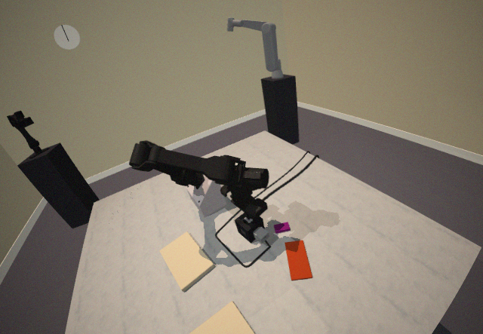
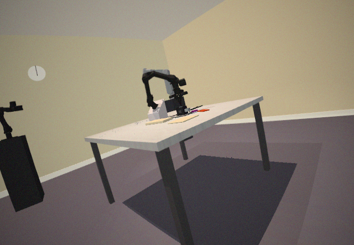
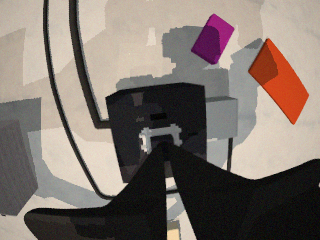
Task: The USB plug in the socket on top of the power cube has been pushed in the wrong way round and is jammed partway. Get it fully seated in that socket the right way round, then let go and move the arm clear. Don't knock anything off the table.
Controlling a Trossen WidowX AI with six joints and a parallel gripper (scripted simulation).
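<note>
Right now the USB plug is 20 mm below my gripper tip. Also, from my gripper tip: orange card 190 mm ahead, 90 mm to the left, 100 mm below; then purple block 50 mm ahead, 110 mm to the left, 100 mm below.
</note>
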